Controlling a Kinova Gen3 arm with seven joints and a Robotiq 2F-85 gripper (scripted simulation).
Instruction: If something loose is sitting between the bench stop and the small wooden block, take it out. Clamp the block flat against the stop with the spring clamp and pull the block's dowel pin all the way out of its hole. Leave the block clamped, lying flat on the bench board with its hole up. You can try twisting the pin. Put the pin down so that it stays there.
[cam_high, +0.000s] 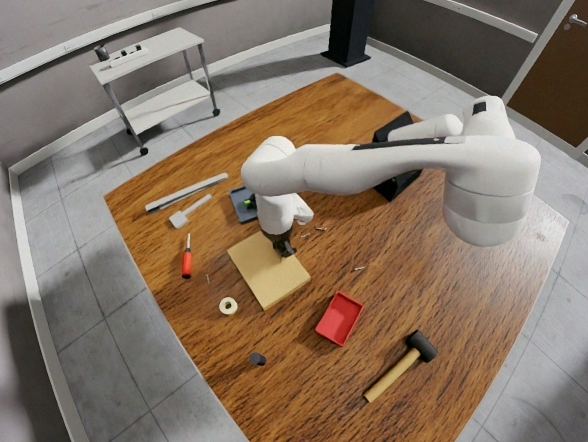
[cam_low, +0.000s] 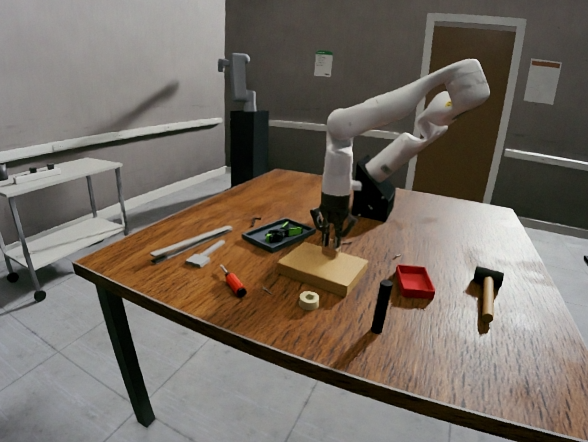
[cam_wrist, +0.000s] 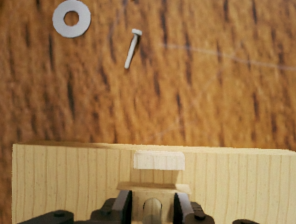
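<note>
My hand is 2 cm above the pale dowel pin. From my hand the other things lie so: wooden block (3 cm below); bench board (4 cm ahead, 5 cm below); grey tray (9 cm behind, 21 cm to the right, 7 cm below).
</note>
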